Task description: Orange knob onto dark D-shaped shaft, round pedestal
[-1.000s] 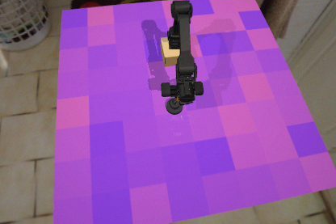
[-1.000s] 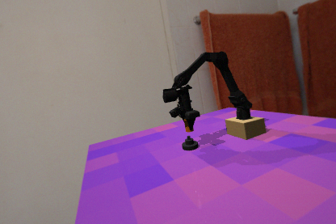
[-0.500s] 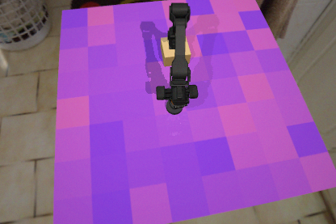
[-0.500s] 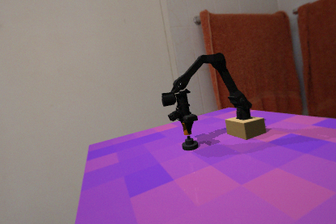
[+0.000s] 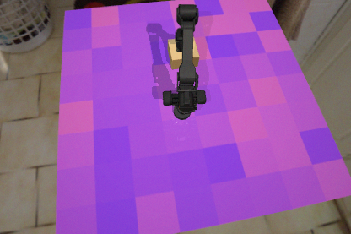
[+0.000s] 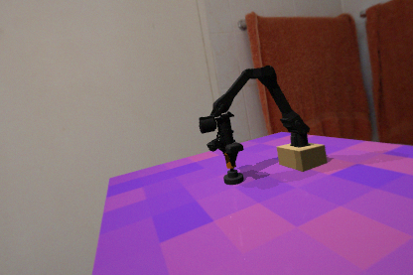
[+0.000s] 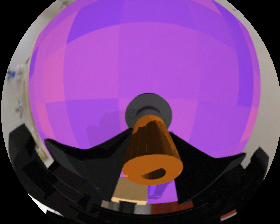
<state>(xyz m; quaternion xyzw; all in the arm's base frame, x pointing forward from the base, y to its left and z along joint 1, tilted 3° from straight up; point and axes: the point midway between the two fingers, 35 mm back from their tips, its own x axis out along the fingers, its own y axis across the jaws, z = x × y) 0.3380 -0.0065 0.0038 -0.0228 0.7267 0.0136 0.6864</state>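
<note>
Right now my gripper tip is 2 cm below the orange knob. Round my gripper tip: dark round pedestal 4 cm below.
</note>
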